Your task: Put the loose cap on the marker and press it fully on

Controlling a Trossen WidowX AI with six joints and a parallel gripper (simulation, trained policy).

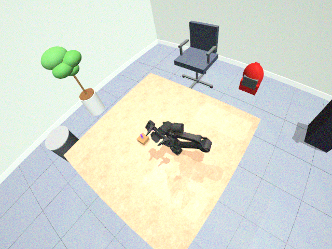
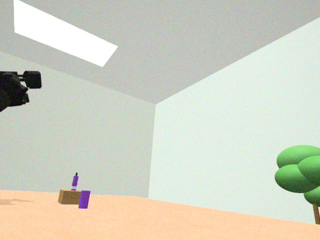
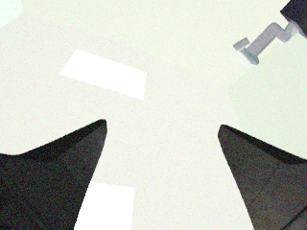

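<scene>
The purple cap is 400 mm below my gripper tip, 290 mm ahead of it and 220 mm to the right of it. From my gripper tip the other things lie so: tan holder block (400 mm below, 290 mm ahead, 90 mm to the right).
</scene>
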